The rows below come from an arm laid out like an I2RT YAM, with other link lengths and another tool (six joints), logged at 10 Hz.
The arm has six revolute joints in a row. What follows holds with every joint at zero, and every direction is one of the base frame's.
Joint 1 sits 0.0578 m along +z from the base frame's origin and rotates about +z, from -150.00 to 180.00 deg.
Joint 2 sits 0.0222 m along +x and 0.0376 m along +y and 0.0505 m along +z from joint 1 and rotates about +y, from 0.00 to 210.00 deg.
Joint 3 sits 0.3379 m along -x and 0.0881 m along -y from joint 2 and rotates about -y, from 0.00 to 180.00 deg.
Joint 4 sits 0.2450 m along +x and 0.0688 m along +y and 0.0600 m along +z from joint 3 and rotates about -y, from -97.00 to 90.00 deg.
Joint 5 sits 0.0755 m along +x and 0.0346 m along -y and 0.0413 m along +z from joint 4 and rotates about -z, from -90.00 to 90.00 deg.
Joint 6 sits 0.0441 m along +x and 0.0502 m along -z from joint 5 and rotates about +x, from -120.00 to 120.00 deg.
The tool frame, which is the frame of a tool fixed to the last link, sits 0.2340 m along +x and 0.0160 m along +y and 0.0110 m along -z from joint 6; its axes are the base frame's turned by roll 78.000, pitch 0.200 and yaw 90.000 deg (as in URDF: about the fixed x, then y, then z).
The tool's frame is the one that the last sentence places.
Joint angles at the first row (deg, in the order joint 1, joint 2, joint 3, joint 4, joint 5, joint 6):
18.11, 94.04, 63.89, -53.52, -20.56, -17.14
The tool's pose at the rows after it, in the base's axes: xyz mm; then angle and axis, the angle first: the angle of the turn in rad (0 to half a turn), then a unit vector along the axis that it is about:
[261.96 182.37 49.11 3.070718 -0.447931 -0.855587 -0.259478]
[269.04 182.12 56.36 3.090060 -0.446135 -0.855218 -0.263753]
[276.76 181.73 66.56 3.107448 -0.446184 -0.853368 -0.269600]
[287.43 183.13 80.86 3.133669 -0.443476 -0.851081 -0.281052]
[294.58 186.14 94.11 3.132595 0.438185 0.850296 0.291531]
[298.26 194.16 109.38 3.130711 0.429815 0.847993 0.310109]
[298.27 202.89 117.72 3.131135 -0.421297 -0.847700 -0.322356]
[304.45 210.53 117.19 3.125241 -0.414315 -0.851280 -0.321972]
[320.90 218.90 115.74 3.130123 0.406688 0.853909 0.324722]
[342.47 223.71 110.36 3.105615 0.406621 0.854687 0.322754]
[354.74 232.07 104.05 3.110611 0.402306 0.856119 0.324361]
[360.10 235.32 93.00 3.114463 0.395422 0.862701 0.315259]
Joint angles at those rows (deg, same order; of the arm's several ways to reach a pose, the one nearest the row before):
18.10, 93.61, 65.12, -54.23, -20.39, -16.96
18.02, 93.25, 66.53, -54.84, -19.95, -16.96
17.67, 92.90, 68.46, -55.98, -19.78, -16.96
17.40, 92.29, 70.83, -56.95, -19.69, -16.96
17.40, 91.85, 73.03, -58.01, -19.86, -17.14
17.40, 91.23, 74.88, -58.80, -21.35, -17.49
17.40, 91.76, 76.46, -59.76, -23.28, -18.28
18.28, 93.51, 78.22, -59.85, -23.29, -18.37
19.51, 95.18, 79.80, -58.01, -22.07, -17.76
19.95, 97.98, 82.08, -56.52, -20.74, -17.23
20.30, 100.62, 83.75, -55.55, -21.01, -17.40
20.92, 102.82, 84.64, -55.20, -20.30, -18.10

